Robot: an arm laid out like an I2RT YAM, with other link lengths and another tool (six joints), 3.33 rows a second.
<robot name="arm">
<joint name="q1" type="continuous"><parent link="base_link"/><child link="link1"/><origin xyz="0.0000 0.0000 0.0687" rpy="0.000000 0.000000 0.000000"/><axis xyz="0 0 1"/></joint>
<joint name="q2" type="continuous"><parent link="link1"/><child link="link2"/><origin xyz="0.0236 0.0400 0.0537" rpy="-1.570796 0.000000 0.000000"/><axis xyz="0 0 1"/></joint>
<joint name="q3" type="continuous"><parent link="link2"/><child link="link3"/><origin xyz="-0.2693 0.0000 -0.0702" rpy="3.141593 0.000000 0.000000"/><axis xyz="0 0 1"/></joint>
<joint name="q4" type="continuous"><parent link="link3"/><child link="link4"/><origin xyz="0.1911 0.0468 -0.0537" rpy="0.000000 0.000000 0.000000"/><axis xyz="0 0 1"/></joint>
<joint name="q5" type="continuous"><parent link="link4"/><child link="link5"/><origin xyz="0.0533 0.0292 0.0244" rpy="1.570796 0.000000 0.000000"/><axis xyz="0 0 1"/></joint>
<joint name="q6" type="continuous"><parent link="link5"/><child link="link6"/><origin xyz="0.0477 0.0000 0.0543" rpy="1.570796 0.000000 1.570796"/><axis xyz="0 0 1"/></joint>
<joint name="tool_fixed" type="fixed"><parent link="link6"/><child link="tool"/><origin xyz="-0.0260 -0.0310 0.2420" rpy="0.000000 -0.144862 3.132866"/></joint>
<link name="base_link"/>
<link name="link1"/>
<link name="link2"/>
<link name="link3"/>
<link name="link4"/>
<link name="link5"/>
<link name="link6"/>
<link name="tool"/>
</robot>
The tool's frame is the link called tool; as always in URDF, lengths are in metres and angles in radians. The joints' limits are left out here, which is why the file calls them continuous.
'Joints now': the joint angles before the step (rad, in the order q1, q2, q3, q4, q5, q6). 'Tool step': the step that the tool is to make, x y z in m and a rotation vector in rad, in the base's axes. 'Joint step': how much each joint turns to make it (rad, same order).
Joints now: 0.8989, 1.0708, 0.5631, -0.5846, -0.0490, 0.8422
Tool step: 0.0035, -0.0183, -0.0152, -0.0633, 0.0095, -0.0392
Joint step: 0.0001, 0.0319, -0.0219, -0.0011, 0.0459, 0.0214
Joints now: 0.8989, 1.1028, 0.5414, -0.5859, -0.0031, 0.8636
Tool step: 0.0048, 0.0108, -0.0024, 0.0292, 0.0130, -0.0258
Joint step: 0.0003, 0.0432, -0.0088, 0.0671, -0.0148, 0.0356
